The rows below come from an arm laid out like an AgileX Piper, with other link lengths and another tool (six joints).
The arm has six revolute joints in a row. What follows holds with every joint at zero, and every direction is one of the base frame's. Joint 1 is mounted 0.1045 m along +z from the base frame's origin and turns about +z. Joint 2 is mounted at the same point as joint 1 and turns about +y. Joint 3 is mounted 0.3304 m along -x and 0.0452 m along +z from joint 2 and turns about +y. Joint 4 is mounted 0.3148 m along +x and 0.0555 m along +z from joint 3 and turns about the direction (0.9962, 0, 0.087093). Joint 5 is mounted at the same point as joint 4 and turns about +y. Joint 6 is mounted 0.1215 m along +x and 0.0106 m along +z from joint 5 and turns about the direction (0.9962, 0, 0.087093). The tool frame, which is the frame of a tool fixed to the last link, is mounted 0.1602 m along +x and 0.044 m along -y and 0.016 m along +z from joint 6; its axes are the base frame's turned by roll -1.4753, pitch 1.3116 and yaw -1.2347 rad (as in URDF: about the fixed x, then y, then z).
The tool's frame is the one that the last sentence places.
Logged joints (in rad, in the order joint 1, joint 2, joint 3, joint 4, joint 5, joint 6), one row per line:
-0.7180, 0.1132, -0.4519, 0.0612, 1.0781, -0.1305
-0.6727, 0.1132, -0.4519, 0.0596, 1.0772, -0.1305
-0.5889, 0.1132, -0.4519, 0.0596, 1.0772, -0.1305
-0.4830, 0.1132, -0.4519, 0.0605, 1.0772, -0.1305
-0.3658, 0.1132, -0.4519, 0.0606, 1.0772, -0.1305
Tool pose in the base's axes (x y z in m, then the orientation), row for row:
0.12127, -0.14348, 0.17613, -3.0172, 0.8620, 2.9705
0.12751, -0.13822, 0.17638, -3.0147, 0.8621, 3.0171
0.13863, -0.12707, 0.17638, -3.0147, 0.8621, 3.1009
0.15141, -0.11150, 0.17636, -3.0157, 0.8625, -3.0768
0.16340, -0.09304, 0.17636, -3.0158, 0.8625, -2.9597
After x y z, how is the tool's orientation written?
As angles about the fixed x, y, z axes (roll, pitch, yaw), in radians.
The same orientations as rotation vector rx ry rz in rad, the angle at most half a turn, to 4 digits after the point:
0.2602, 2.2688, -0.2313
0.2084, 2.2718, -0.2098
0.1128, 2.2753, -0.1659
-0.0077, 2.2747, -0.1093
-0.1408, 2.2684, -0.0475

